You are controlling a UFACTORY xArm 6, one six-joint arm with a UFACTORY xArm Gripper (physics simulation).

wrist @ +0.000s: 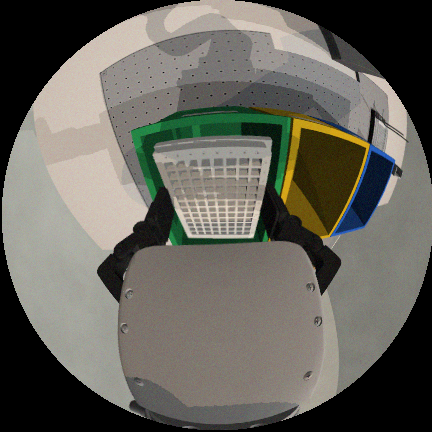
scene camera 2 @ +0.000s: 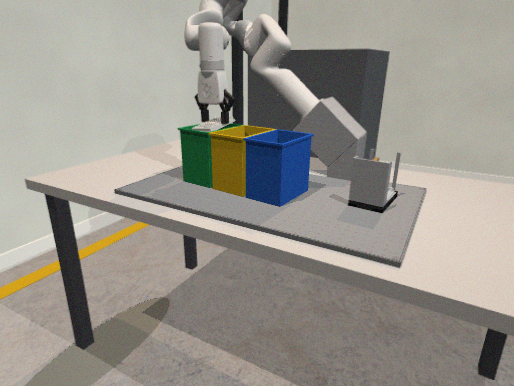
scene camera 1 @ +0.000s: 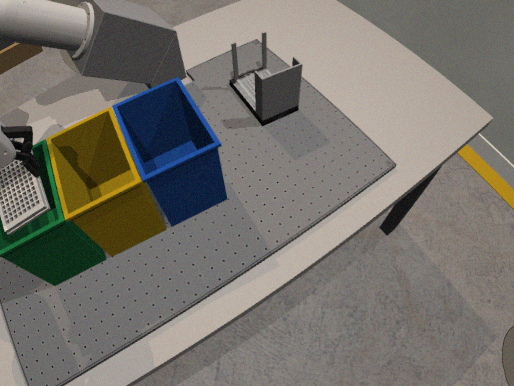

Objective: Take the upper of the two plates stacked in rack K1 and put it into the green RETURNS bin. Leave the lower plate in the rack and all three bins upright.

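Places are measured from the arm's base along level axes (x up, y left, z back), in centimetres.
Pixels of known places: gripper, fingertip midpoint: (wrist: 215, 196) (scene camera 2: 215, 122) (scene camera 1: 14, 182); arm's base, origin of the base link: (scene camera 2: 312, 113) (scene camera 1: 81, 30).
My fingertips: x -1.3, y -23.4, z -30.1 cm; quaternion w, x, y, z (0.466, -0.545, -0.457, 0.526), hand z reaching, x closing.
Observation:
Ahead of a thing's pixels: the offset from my fingertips to its top centre. Level surfaces: height alone.
My gripper (scene camera 2: 215, 119) (wrist: 215, 196) points down over the green bin and is shut on the upper plate, a finger at each long side. This white grid plate @(dx +1.7, dy -0.1, dz -0.9 cm) (scene camera 1: 21, 192) (scene camera 2: 212, 125) (wrist: 215, 153) is roughly level, near rim height, and lies inside the rim outline in the wrist view. Whether it dips below the rim is unclear. The green RETURNS bin @(dx -1.0, dy -0.1, dz -1.9 cm) (scene camera 1: 75, 250) (scene camera 2: 196, 157) (wrist: 200, 121) stands upright. Rack K1 @(dx -5.0, dy +53.0, dz +3.7 cm) (scene camera 1: 282, 92) (scene camera 2: 370, 180) stands at the mat's far end, with a light slatted plate @(dx -15.5, dy +52.8, dz +2.7 cm) (scene camera 1: 247, 89) low inside it.
The yellow bin @(dx -1.0, dy +13.0, dz -3.4 cm) (scene camera 1: 122, 220) (scene camera 2: 229, 165) (wrist: 367, 146) stands upright beside the green one, and the blue bin @(dx -1.0, dy +26.0, dz -5.0 cm) (scene camera 1: 190, 185) (scene camera 2: 265, 172) (wrist: 361, 205) stands upright beyond it. A perforated grey mat @(dx -18.9 cm) (scene camera 1: 200, 265) (scene camera 2: 330, 225) lies under bins and rack. A grey angular block (scene camera 1: 130, 45) (scene camera 2: 330, 130) stands behind the bins.

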